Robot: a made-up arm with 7 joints.
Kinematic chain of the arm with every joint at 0, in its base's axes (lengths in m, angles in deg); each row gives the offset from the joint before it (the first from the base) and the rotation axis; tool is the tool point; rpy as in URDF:
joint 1: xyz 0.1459 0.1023 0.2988 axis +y
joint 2: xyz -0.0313 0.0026 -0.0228 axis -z
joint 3: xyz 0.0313 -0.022 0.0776 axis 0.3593 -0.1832 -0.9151
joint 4: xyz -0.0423 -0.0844 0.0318 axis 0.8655 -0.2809 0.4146
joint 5: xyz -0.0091 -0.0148 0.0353 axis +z
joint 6: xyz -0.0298 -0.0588 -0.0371 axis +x
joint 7: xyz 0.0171 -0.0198 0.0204 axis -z
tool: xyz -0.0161 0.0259 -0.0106 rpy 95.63 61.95 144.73
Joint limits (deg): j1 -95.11..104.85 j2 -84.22..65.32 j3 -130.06..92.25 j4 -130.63..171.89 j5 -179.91..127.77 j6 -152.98..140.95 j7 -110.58..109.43
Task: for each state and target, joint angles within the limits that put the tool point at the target. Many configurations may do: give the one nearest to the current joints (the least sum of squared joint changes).
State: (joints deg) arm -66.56 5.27 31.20 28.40 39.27 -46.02 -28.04
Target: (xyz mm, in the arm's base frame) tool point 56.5 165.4 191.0
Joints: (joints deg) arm -45.09 37.49 77.08 24.45 24.29 -49.36 -20.87
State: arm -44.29 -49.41 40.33 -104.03 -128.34 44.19 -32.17
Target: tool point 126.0 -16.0 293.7
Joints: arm -38.88 -32.60 19.63 -130.63 -149.36 50.11 -38.03
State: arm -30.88 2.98 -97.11 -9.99 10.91 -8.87 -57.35
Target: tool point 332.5 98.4 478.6
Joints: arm 5.46 -13.65 -95.24 -17.10 4.31 -0.80 -84.59
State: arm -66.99 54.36 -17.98 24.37 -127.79 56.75 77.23
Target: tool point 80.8 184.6 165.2
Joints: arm -85.30 65.32 25.90 22.44 -111.96 56.75 88.97
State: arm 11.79 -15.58 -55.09 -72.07 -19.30 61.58 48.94
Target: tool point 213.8 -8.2 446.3
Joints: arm 26.33 -23.57 -28.37 -61.32 -44.07 55.29 39.27
